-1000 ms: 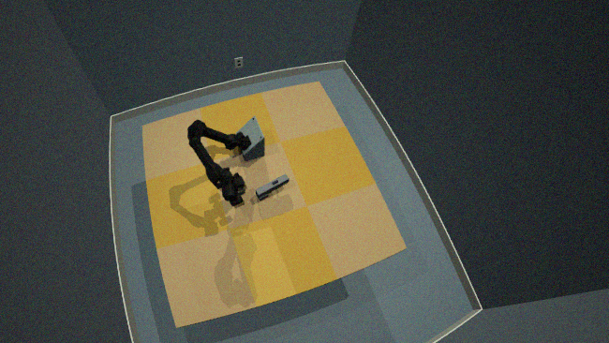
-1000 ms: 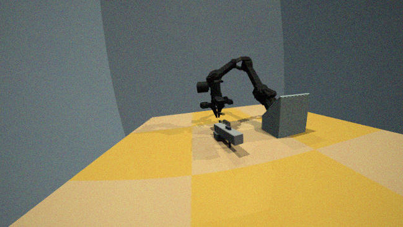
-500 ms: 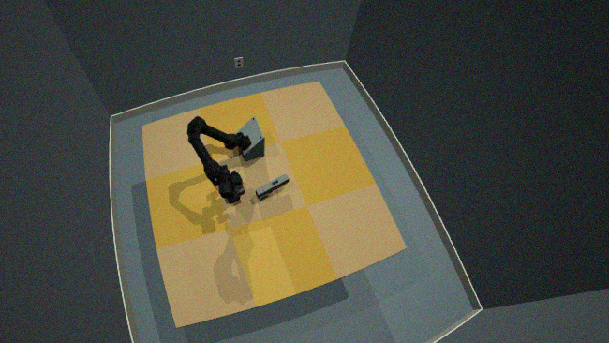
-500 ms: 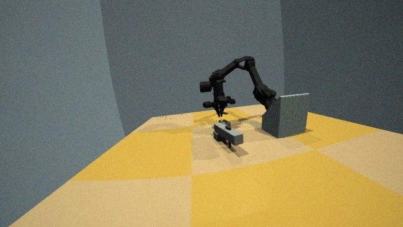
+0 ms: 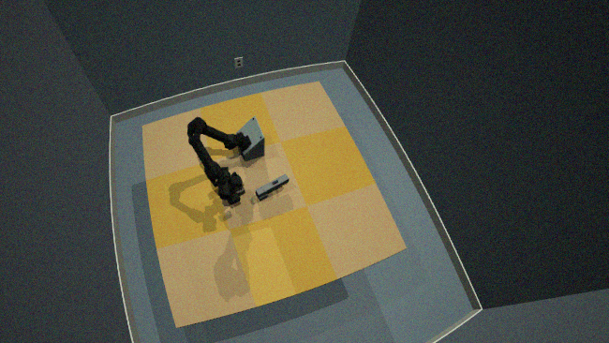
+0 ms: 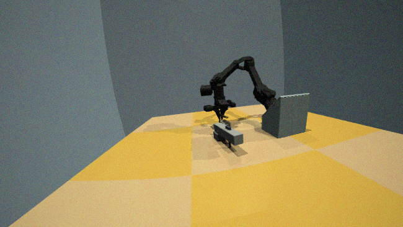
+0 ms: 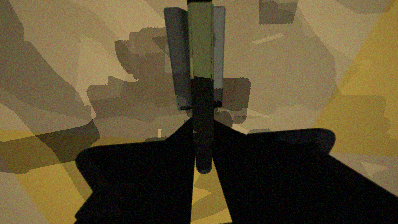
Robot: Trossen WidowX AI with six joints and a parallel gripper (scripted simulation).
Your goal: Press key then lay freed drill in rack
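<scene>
The drill lies 40 mm to the left of my gripper tip and 40 mm above it. Also, from my gripper tip: grey block: 50 mm ahead, 220 mm to the left, 10 mm above; low box: 10 mm behind, 50 mm to the left, 10 mm below; dark key: 50 mm ahead, 250 mm to the left, 20 mm above.
</scene>
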